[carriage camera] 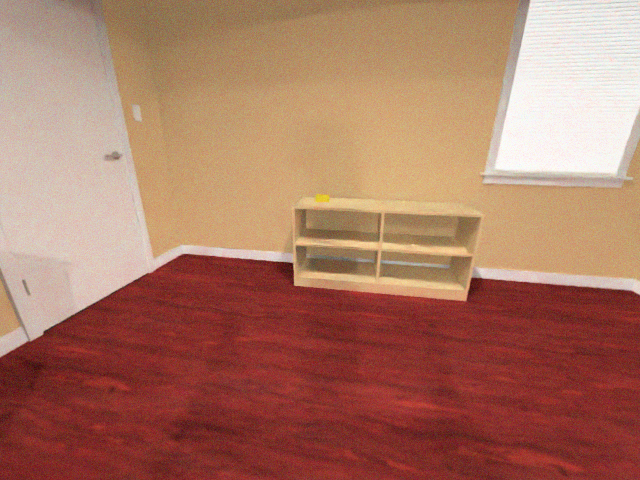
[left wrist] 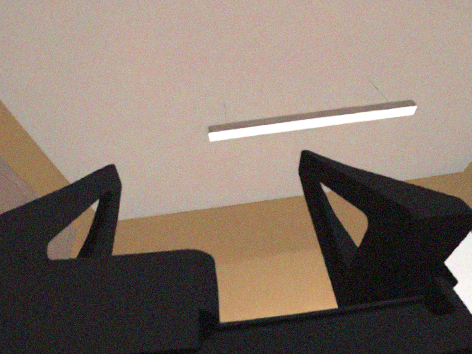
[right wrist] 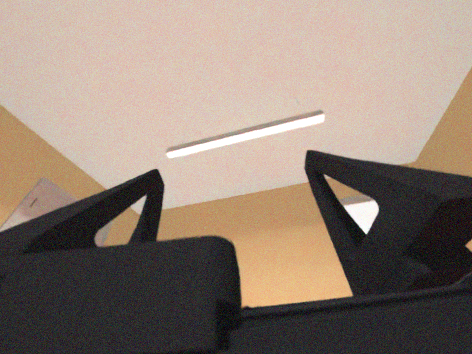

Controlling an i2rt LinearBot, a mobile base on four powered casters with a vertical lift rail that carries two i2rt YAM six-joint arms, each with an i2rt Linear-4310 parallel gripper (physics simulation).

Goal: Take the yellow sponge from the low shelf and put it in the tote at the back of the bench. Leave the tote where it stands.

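Places are measured from the left arm's base along level axes (x ahead, y left, z up), in metres.
Pixels of known places: left gripper, fingertip midpoint: [left wrist: 210,167]; right gripper, fingertip midpoint: [right wrist: 232,168].
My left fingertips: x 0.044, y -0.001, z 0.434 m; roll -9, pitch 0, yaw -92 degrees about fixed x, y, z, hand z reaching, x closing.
Note:
For each thing: its top centre in the pictures, then the offset to it from my left fingertips. "spot": a spot on its surface instead. Level surfaces: height alone.
- yellow sponge at its top centre: [carriage camera: 322,195] dx +1.826, dy -0.272, dz -0.350 m
- low wooden shelf at its surface level: dz -0.395 m
- red wooden floor at its surface level: dz -1.005 m
- ceiling lamp at a spot on its surface: [left wrist: 312,122] spot: dx +0.783, dy -0.596, dz +1.072 m
The yellow sponge [carriage camera: 322,198] lies on the top board of the low wooden shelf [carriage camera: 423,207], near its left end, across the room in the carriage view. My left gripper [left wrist: 210,167] is open and empty, pointing up toward the ceiling in the left wrist view. My right gripper [right wrist: 232,168] is open and empty, also pointing up toward the ceiling in the right wrist view. Both grippers are far from the sponge. The tote and the bench do not show in these views.
The shelf stands against the far wall, with red wooden floor [carriage camera: 310,387] between it and me. A white door [carriage camera: 62,155] is at the left, and a window with blinds [carriage camera: 568,93] is at the right. A ceiling lamp [left wrist: 312,122] [right wrist: 245,136] hangs overhead.

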